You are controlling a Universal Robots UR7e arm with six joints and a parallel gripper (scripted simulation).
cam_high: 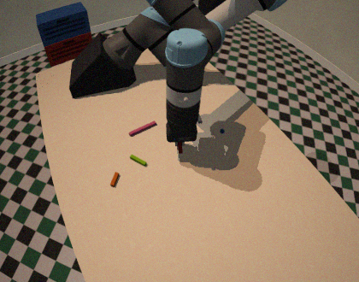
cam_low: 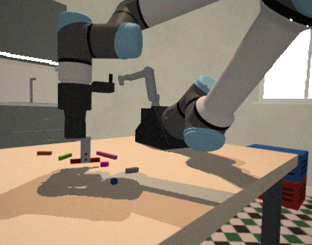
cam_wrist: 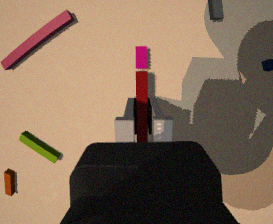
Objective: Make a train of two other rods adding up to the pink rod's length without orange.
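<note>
The magenta rod lies 4 cm behind my hand, 2 cm to the left of it and 3 cm below it. The rest, counted from my hand: red rod: 1 cm below; then grey rod: 6 cm behind, 11 cm to the left, 3 cm below; then lime rod: 1 cm behind, 13 cm to the right, 3 cm below.
</note>
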